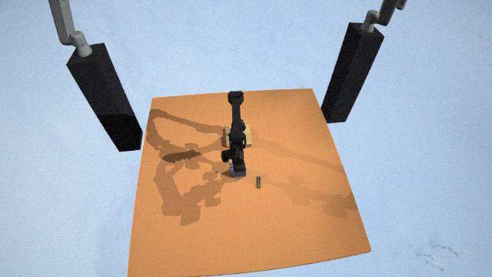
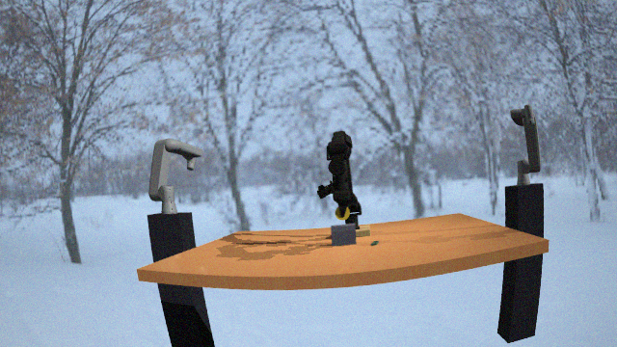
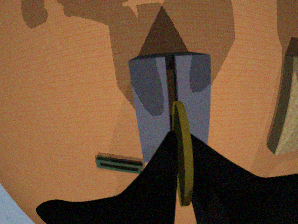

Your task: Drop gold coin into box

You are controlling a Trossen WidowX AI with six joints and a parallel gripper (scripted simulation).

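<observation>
The gold coin lies 2 cm above my gripper tip.
</observation>
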